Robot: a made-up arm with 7 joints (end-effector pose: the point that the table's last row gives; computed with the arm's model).
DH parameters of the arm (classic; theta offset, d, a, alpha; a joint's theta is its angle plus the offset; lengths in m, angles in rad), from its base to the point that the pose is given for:
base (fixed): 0 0.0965 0 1.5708
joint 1: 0 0.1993 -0.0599 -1.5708
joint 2: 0 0.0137 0.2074 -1.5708
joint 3: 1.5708 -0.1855 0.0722 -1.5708
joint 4: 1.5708 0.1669 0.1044 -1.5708
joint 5: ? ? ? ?
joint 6: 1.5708 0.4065 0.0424 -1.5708
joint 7: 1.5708 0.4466 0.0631 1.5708
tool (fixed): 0 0.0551 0 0
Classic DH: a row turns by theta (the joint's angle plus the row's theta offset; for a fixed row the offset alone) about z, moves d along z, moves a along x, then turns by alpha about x.
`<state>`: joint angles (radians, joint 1 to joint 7).
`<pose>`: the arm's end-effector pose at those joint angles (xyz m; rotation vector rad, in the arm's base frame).
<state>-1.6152 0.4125 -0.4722 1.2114 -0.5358 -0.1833 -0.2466</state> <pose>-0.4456 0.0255 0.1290 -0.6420 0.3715 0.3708</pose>
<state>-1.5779 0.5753 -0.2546 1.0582 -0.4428 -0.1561 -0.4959</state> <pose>-0.3756 -0.0311 0.3164 -0.2946 0.3384 0.5758</pose>
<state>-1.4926 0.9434 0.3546 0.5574 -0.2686 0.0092 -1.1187</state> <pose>0.0042 -0.2778 0.5319 0.5487 0.3071 0.8511</pose>
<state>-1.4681 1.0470 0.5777 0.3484 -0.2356 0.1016 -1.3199</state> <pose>0.1599 -0.3045 0.5220 0.7592 0.3518 0.8785</pose>
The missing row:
joint 5: 0 0.051 0.027 1.5708
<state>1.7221 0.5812 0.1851 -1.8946 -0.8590 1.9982 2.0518</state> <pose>-0.1162 -0.3002 -0.3723 -0.7280 1.2538 -0.6265</pose>
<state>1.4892 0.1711 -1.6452 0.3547 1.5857 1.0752 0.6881</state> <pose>0.3961 -0.8115 0.5773 1.3793 1.9042 1.7963</pose>
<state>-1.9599 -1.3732 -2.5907 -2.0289 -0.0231 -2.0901 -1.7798</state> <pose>0.2638 -1.3335 0.1944 1.4084 0.5734 -1.6956</pose>
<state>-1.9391 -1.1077 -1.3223 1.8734 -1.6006 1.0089 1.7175</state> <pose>0.1358 -0.8358 0.4705 -0.9401 -1.3863 -1.8508</pose>
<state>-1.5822 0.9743 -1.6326 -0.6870 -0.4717 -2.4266 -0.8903</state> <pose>-0.7217 -0.2537 -0.5089 -1.7233 -0.2458 1.3570</pose>
